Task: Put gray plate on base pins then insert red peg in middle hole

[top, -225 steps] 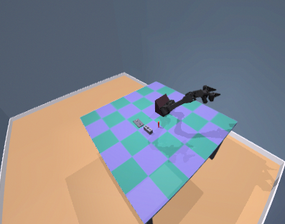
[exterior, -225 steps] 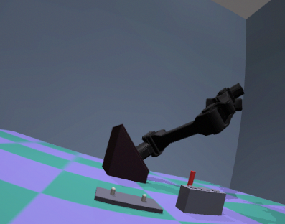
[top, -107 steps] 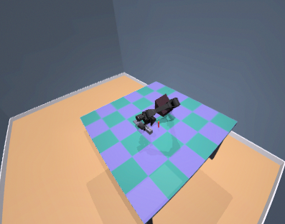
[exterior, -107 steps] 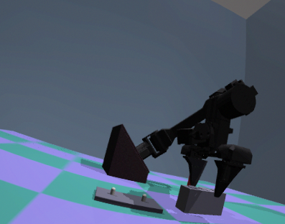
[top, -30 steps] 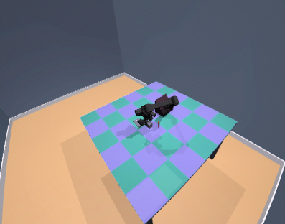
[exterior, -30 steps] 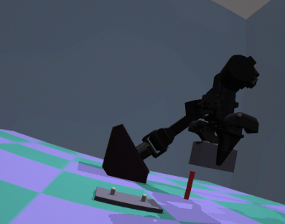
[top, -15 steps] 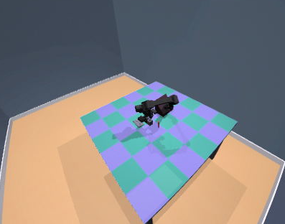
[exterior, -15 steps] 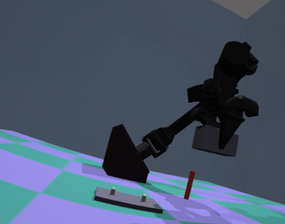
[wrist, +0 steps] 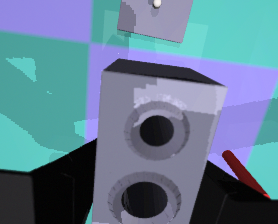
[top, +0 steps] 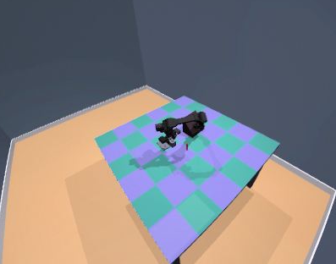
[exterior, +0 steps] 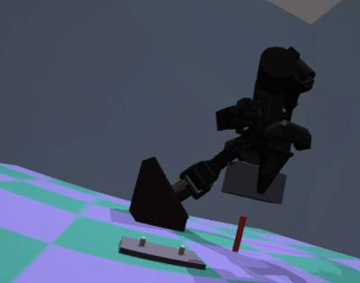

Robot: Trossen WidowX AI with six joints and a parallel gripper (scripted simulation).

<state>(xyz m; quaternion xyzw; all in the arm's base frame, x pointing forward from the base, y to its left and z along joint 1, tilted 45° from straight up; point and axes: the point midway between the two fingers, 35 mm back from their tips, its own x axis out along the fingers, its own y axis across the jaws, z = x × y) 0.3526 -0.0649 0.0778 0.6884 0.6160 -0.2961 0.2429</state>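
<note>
Now: gripper tip 20 mm past the base, 120 mm to the left of it and 120 mm above it. The rest, counted from my gripper tip: red peg 120 mm behind, 80 mm to the left, 80 mm below; then gray plate 30 mm above.
</note>
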